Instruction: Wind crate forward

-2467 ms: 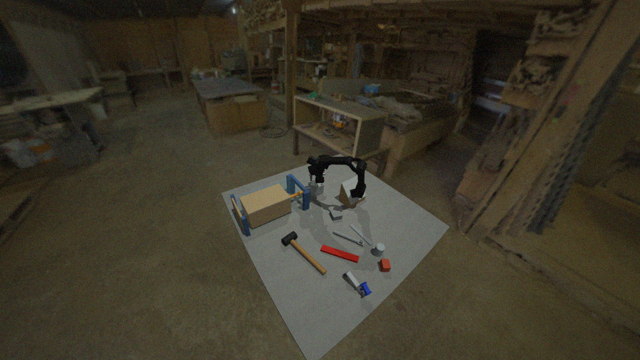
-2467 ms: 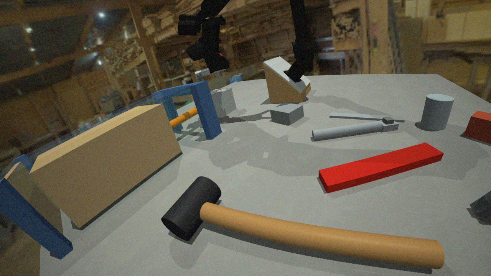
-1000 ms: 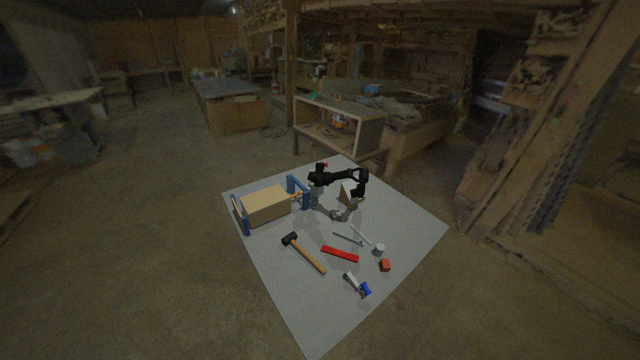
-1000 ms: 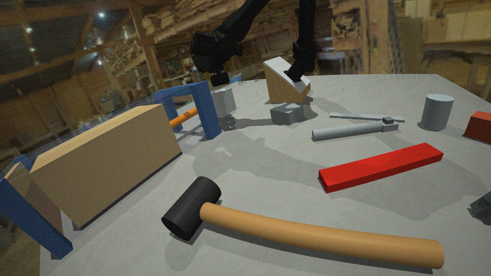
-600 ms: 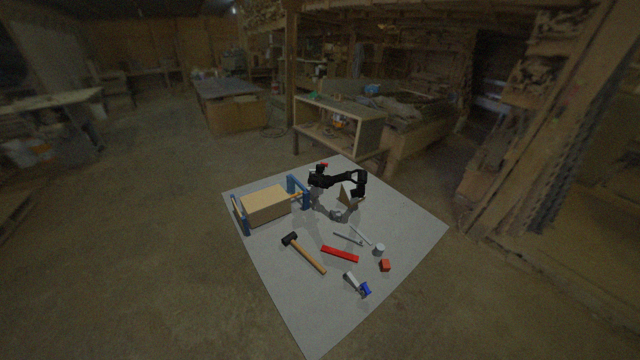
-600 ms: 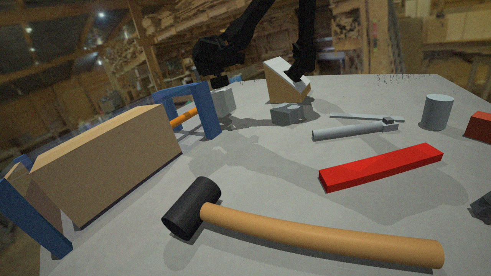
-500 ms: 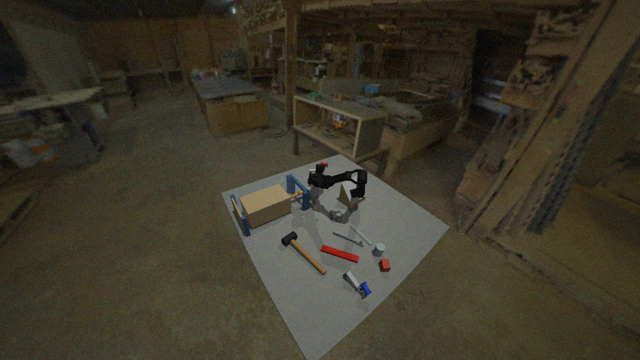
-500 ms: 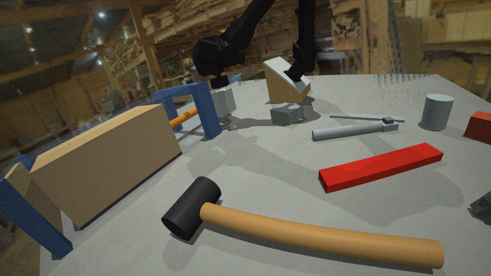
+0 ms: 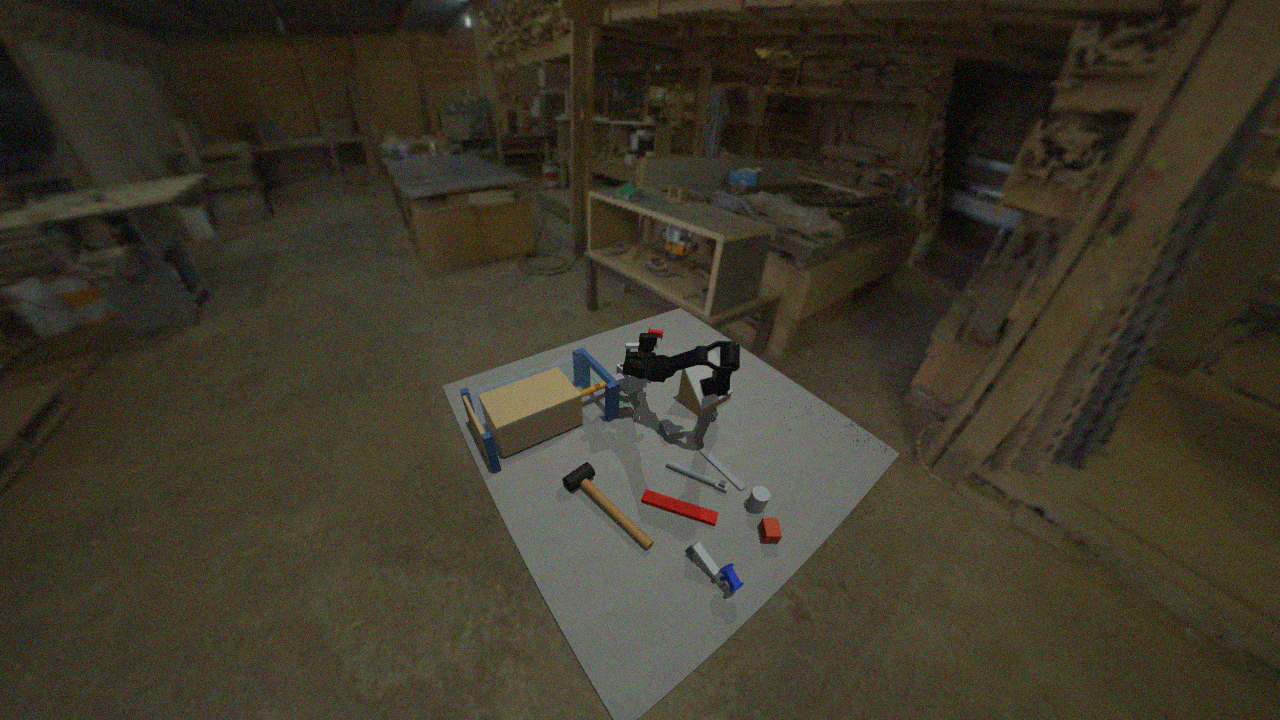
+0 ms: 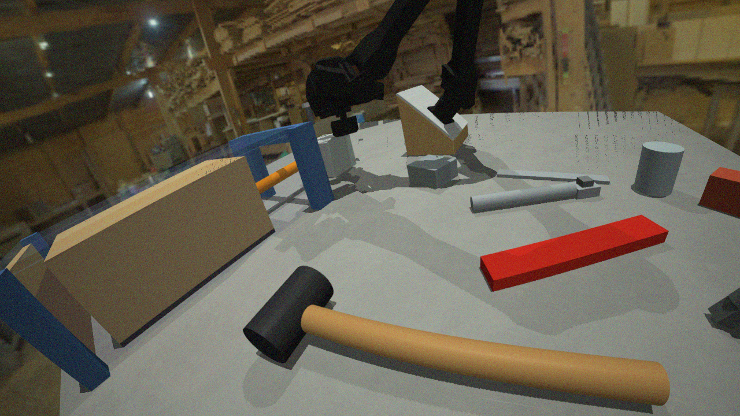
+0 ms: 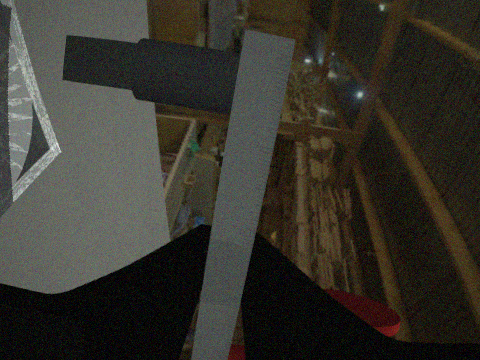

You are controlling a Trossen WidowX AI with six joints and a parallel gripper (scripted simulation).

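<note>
The winch lies 20 mm ahead of my gripper tip, 10 mm to the right of it and 150 mm below it. The rest, counted from my gripper tip: grey block (50 mm ahead, 300 mm to the left, 170 mm below); winch handle with red knob (10 mm behind, 10 mm to the left, 10 mm above); flat grey strip (10 mm behind, 520 mm to the left, 180 mm below).
</note>
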